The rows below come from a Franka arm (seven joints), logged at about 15 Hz.
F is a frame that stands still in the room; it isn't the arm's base.
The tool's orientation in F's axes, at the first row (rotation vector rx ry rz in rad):
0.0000, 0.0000, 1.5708
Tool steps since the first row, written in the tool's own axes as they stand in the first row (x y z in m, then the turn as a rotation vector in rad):
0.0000, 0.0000, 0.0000, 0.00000, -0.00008, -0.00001
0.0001, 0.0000, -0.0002, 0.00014, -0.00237, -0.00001
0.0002, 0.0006, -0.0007, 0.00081, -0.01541, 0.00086
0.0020, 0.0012, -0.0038, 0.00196, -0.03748, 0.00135
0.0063, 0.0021, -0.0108, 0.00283, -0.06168, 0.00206
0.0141, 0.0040, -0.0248, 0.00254, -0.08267, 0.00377
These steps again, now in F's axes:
0.0000, 0.0000, 0.0000, 0.00008, 0.00000, -0.00001
0.0000, 0.0001, -0.0002, 0.00237, 0.00014, -0.00001
-0.0006, 0.0002, -0.0007, 0.01541, 0.00081, 0.00086
-0.0012, 0.0020, -0.0038, 0.03748, 0.00196, 0.00135
-0.0021, 0.0063, -0.0108, 0.06168, 0.00283, 0.00206
-0.0040, 0.0141, -0.0248, 0.08267, 0.00254, 0.00377

